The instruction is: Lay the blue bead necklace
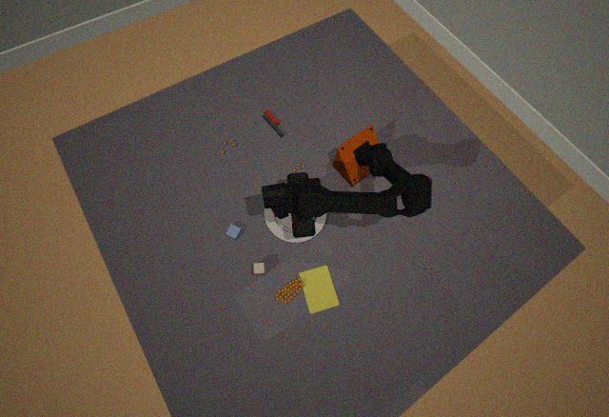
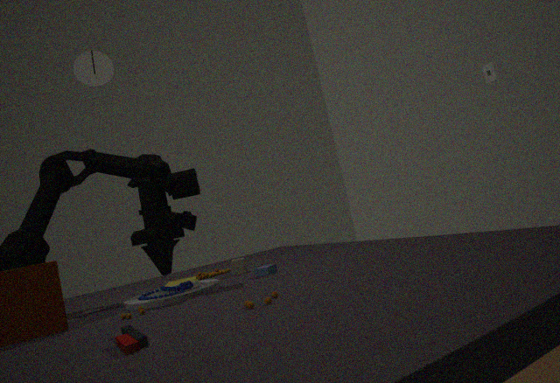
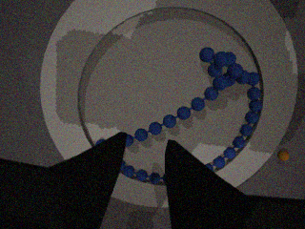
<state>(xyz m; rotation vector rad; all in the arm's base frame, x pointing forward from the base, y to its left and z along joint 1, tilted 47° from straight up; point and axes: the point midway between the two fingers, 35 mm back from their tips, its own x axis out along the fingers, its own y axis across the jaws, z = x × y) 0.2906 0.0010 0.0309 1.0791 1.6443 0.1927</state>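
Right now the round white bead board is 20 mm to the right of my gripper tip and 40 mm below it. From my gripper tip the other things lie so: cream cube (200 mm ahead, 50 mm to the left, 30 mm below); yellow sheet (90 mm ahead, 210 mm to the left, 50 mm below); light blue cube (190 mm ahead, 90 mm to the right, 40 mm below).
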